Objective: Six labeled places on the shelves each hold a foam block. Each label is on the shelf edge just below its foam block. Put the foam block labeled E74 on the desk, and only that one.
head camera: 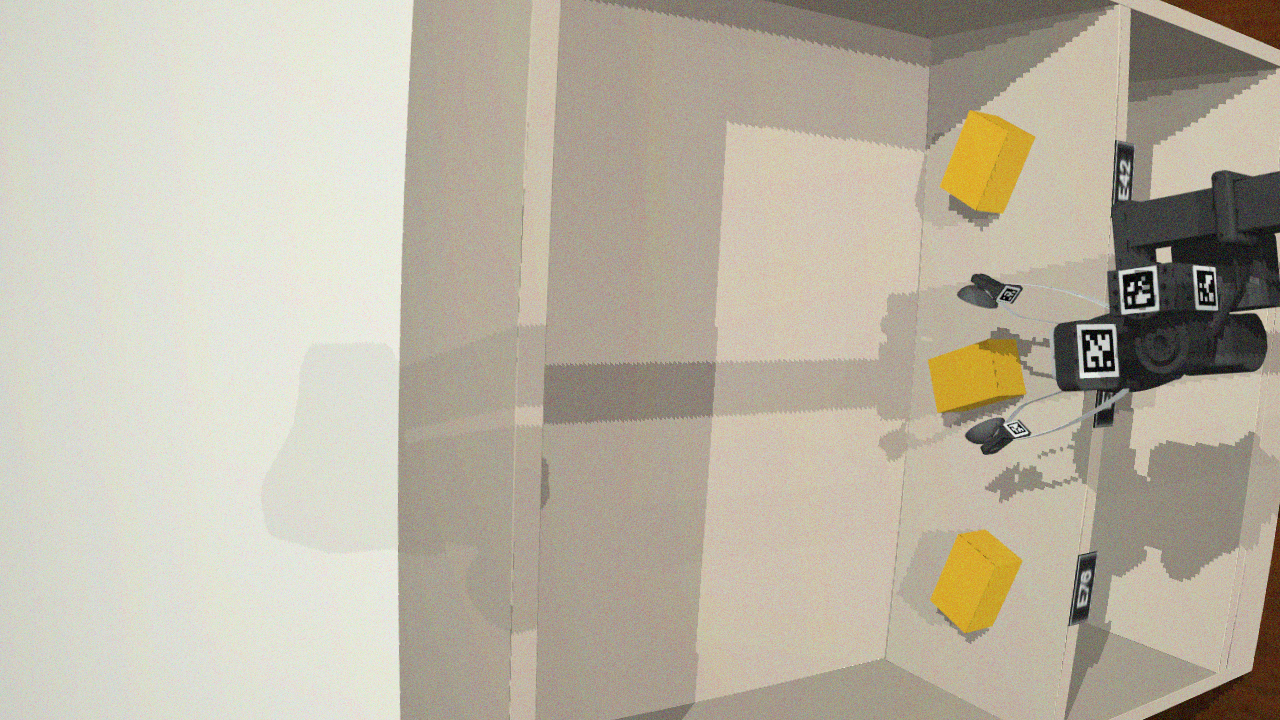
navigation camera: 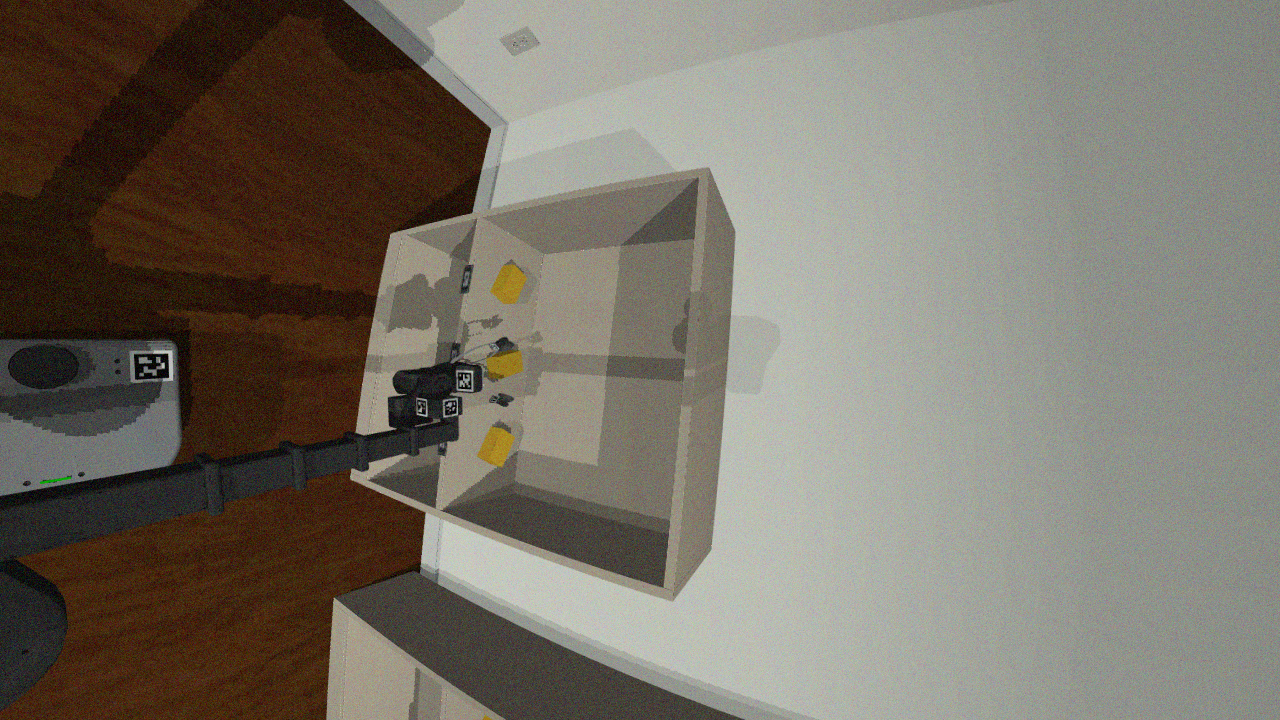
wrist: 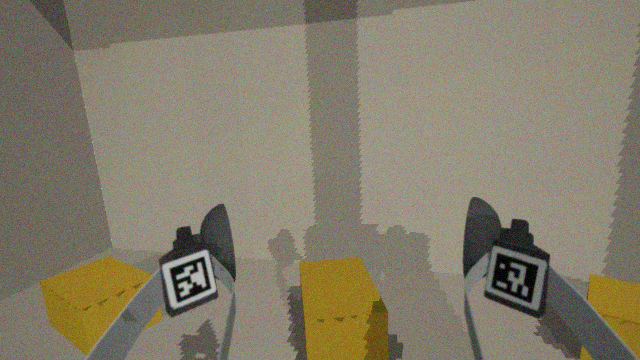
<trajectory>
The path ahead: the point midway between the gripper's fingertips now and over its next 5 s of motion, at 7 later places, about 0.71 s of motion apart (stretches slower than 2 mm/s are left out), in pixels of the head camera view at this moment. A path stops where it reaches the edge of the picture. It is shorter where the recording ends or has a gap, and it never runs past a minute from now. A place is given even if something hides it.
The gripper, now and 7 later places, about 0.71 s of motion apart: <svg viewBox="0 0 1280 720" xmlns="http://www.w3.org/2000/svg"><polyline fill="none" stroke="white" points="967,365 983,364 988,364 960,367 954,367 954,367 946,366 998,362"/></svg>
</trajectory>
